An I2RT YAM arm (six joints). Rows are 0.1 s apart.
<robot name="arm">
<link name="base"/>
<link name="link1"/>
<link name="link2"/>
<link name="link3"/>
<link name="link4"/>
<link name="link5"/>
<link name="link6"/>
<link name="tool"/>
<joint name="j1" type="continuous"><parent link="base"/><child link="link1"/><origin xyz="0.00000 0.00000 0.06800"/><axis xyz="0 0 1"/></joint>
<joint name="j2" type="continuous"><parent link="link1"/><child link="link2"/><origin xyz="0.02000 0.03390 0.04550"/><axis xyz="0 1 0"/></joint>
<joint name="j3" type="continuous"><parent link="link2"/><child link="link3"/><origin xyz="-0.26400 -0.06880 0.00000"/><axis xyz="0 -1 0"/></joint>
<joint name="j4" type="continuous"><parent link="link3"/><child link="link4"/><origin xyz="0.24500 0.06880 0.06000"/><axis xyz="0 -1 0"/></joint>
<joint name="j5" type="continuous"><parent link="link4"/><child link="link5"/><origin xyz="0.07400 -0.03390 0.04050"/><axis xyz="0 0 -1"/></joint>
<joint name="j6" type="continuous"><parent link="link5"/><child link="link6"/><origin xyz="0.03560 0.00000 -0.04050"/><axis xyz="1 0 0"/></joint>
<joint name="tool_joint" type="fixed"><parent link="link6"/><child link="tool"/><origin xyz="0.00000 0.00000 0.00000" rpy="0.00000 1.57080 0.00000"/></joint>
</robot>
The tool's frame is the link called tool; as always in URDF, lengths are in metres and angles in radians. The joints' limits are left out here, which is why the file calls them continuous.
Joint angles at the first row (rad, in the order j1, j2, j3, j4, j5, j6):
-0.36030, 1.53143, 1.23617, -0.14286, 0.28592, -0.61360
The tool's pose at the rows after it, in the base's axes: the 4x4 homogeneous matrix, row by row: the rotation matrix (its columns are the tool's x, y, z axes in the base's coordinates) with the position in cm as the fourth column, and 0 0 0 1 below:
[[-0.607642 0.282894 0.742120 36.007], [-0.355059 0.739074 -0.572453 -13.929], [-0.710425 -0.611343 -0.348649 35.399], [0 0 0 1]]
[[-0.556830 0.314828 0.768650 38.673], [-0.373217 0.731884 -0.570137 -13.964], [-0.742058 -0.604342 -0.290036 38.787], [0 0 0 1]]
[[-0.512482 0.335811 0.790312 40.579], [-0.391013 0.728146 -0.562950 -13.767], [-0.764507 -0.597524 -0.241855 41.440], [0 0 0 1]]
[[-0.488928 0.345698 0.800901 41.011], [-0.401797 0.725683 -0.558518 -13.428], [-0.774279 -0.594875 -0.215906 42.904], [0 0 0 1]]
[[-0.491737 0.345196 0.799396 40.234], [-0.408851 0.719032 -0.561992 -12.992], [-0.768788 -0.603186 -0.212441 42.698], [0 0 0 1]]
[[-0.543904 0.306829 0.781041 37.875], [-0.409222 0.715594 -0.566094 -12.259], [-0.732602 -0.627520 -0.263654 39.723], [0 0 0 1]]
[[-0.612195 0.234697 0.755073 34.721], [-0.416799 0.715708 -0.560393 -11.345], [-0.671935 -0.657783 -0.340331 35.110], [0 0 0 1]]
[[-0.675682 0.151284 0.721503 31.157], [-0.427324 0.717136 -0.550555 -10.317], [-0.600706 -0.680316 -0.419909 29.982], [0 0 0 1]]
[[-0.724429 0.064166 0.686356 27.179], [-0.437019 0.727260 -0.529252 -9.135], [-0.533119 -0.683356 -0.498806 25.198], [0 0 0 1]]
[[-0.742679 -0.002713 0.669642 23.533], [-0.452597 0.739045 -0.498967 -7.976], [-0.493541 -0.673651 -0.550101 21.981], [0 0 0 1]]
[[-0.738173 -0.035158 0.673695 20.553], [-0.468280 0.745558 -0.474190 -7.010], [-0.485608 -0.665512 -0.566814 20.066], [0 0 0 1]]
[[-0.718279 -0.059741 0.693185 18.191], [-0.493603 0.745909 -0.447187 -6.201], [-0.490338 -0.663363 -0.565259 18.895], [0 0 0 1]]
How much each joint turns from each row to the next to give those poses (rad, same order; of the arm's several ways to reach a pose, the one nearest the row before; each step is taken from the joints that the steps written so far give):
0.01794, 0.09080, 0.21020, -0.05417, 0.00840, 0.01602
0.02173, 0.10145, 0.22160, -0.05606, 0.00914, 0.00915
0.01868, 0.08472, 0.18850, -0.05152, 0.00381, 0.00420
0.01069, 0.02631, 0.08238, -0.02822, 0.00268, 0.00000
0.00534, -0.04082, -0.06181, 0.02404, 0.00915, -0.00916
0.00192, -0.11862, -0.23762, 0.06215, 0.01146, -0.02097
0.00000, -0.13203, -0.28693, 0.06908, 0.00191, -0.03510
-0.00040, -0.12167, -0.27805, 0.06444, -0.00040, -0.03777
-0.00075, -0.12054, -0.25100, 0.03738, -0.01182, -0.02899
0.00000, -0.12207, -0.18886, 0.00767, -0.02556, -0.02098
0.00000, -0.12436, -0.13769, -0.00270, -0.02594, -0.01259
0.00000, -0.12440, -0.10072, -0.01567, -0.03242, -0.01869

